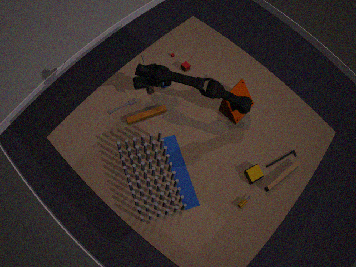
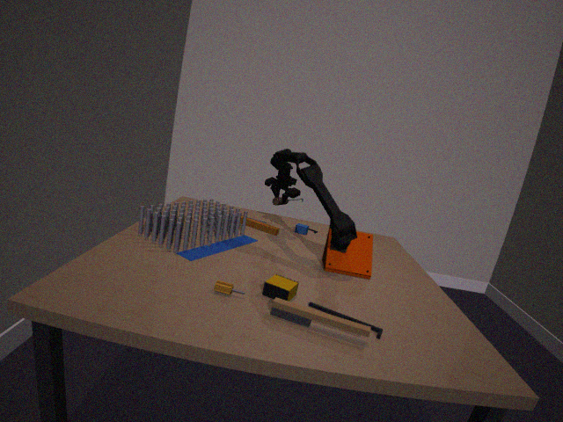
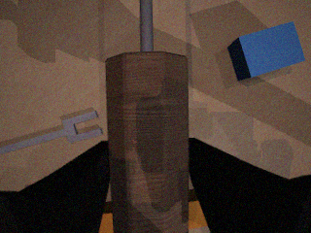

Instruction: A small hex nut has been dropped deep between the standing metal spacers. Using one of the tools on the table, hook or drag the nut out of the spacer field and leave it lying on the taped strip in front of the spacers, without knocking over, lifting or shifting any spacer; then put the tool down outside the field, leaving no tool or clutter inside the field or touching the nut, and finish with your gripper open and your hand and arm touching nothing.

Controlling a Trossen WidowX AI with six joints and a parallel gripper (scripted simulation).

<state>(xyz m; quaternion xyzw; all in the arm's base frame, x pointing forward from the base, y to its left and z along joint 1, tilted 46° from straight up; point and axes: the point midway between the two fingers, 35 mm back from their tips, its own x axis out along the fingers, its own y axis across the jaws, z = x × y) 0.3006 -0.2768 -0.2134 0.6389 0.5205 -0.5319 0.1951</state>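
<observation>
Now: the metal pick tool 9 cm to the right of my gripper tip and 5 cm behind it. From my gripper tip the other things lie so: grey open-ended wrench: 14 cm ahead, 13 cm below, 6 cm to the right; then blue block: 13 cm behind, 12 cm below, 1 cm to the right; then orange bar: 12 cm below, 8 cm to the left, 8 cm ahead.
</observation>
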